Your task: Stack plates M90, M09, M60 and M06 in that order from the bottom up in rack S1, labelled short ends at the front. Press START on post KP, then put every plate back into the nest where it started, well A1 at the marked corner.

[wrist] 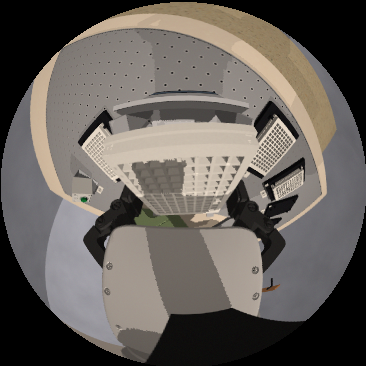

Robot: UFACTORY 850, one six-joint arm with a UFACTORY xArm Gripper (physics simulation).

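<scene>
My gripper [184, 175] is shut on a pale gridded plate [215, 175] that lies between its black finger arms; the plate hides the fingertips. No label can be read on it. Beyond the plate is the grey rack [180, 106], its top edge in view, and the plate covers much of its opening. Pale parts show inside the rack, too hidden to name. Another plate [99, 150] sits in a black nest on the left. Two more plates [272, 140] [288, 184] sit in nests on the right. A grey post [82, 185] with a green button stands at the lower left.
A black nest [281, 205] on the right shows no plate, and part of another dark nest [273, 222] is below it. The grey bench top [100, 75] is dotted with holes and has a tan rim [41, 100]. A small orange part [271, 288] shows at the lower right.
</scene>
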